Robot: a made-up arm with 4 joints.
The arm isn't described. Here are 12 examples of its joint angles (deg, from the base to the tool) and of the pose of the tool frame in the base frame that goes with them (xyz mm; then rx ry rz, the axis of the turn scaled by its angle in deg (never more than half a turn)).
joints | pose
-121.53 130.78 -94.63 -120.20 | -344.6 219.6 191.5 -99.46 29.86 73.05
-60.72 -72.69 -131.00 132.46 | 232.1 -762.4 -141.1 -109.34 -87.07 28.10
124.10 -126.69 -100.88 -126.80 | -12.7 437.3 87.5 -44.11 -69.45 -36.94
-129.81 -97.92 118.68 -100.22 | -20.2 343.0 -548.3 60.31 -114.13 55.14
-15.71 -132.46 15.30 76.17 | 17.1 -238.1 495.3 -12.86 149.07 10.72
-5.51 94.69 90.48 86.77 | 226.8 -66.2 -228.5 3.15 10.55 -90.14
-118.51 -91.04 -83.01 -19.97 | 215.8 233.9 -100.8 43.48 32.34 -85.58
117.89 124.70 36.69 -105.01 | 206.8 -220.3 830.6 87.03 69.07 -132.79
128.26 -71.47 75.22 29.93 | -68.6 148.0 263.5 -25.52 -9.17 81.43
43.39 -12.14 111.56 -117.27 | 372.7 -490.5 818.2 28.63 98.01 75.08
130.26 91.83 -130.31 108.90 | 71.3 85.9 1093.8 -46.36 117.84 64.96
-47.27 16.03 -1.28 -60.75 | 169.8 -280.9 155.0 38.56 72.20 31.01
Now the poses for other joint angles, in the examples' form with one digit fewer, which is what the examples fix.
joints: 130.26 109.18 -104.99 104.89
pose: -196 139 1037 -63.9 98.1 41.9
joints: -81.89 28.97 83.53 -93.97
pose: 357 -169 -497 -111.5 -44.1 -118.6
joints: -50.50 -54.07 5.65 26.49
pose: 224 -56 -24 47.6 -76.1 -34.2
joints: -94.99 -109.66 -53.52 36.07
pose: 284 -105 -323 -7.1 -53.7 -115.3
